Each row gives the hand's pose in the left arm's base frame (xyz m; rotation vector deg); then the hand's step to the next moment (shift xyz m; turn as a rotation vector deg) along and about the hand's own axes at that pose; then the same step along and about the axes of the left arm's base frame.
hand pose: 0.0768 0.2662 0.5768 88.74 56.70 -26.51
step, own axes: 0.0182 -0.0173 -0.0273 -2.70 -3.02 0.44
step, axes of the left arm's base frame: -0.0098 0.0311 -0.0177 -3.81 -1.43 0.11
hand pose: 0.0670 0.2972 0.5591 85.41 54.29 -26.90
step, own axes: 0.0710 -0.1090 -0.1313 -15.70 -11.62 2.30
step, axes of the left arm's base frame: -0.0750 0.1365 -0.0995 -17.61 -7.59 4.38
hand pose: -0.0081 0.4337 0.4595 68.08 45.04 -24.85
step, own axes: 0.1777 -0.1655 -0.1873 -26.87 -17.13 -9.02
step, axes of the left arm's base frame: -0.0522 0.1367 -0.2695 -32.32 0.07 7.23
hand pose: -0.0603 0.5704 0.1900 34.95 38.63 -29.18
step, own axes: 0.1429 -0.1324 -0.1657 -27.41 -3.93 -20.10
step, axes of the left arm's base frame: -0.0535 -0.0180 -0.2494 -29.25 16.93 5.31
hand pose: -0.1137 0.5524 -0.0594 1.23 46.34 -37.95
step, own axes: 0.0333 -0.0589 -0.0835 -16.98 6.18 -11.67
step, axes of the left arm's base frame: -0.0714 -0.0432 -0.0677 -12.82 17.17 1.89
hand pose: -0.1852 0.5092 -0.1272 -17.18 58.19 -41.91
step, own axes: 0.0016 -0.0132 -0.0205 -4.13 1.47 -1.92
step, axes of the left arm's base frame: -0.0224 -0.0087 -0.0044 -2.35 4.06 0.95
